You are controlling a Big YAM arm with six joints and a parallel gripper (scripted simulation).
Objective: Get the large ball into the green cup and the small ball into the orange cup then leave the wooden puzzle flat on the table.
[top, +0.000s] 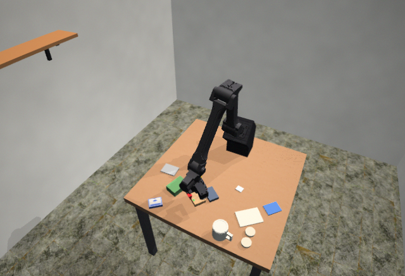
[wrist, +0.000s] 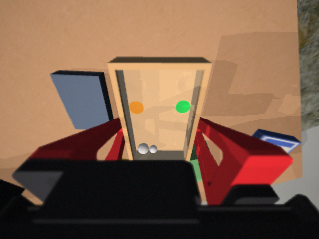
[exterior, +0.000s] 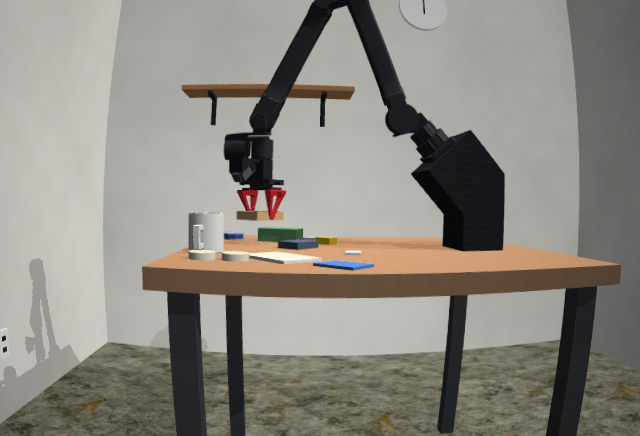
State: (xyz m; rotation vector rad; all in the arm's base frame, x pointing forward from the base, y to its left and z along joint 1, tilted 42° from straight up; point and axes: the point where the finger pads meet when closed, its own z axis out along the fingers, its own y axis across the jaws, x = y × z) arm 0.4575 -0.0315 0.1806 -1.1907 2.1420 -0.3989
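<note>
My gripper is now 1 cm above the wooden puzzle. From my hand the other things lie so: yellow block 17 cm behind, 10 cm to the right, 7 cm below; then dark blue block 10 cm behind, 4 cm to the left, 7 cm below; then green block 4 cm behind, 16 cm to the right, 6 cm below.
</note>
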